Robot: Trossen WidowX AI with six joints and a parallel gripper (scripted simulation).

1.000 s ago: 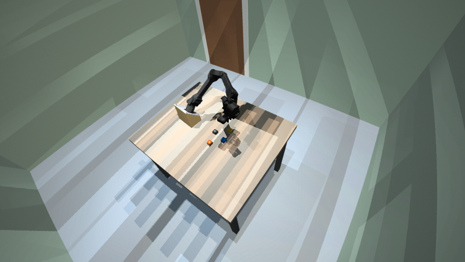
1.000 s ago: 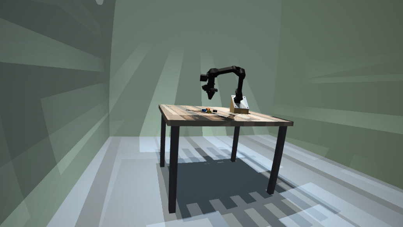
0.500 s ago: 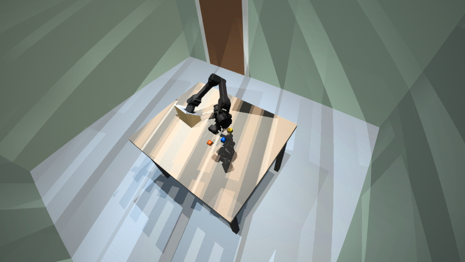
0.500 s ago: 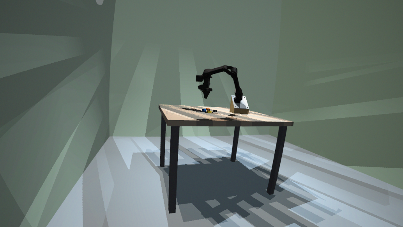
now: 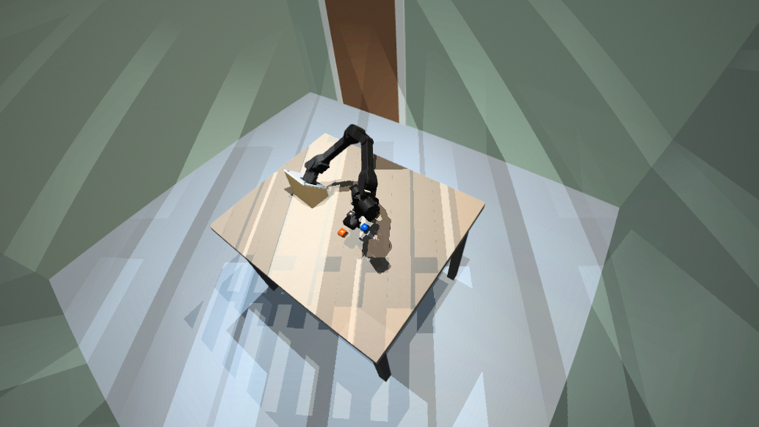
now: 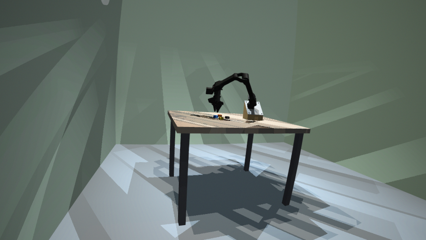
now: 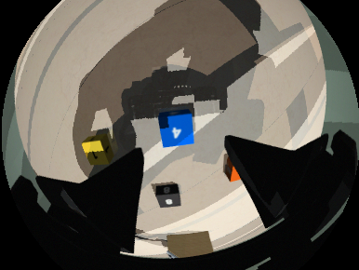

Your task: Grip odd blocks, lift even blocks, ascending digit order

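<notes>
Right now my gripper tip is 40 mm above the blue block. Round my gripper tip: black block 110 mm behind, 10 mm to the left, 40 mm below; then yellow block 30 mm behind, 100 mm to the left, 40 mm below; then orange block 60 mm behind, 90 mm to the right, 40 mm below.
</notes>
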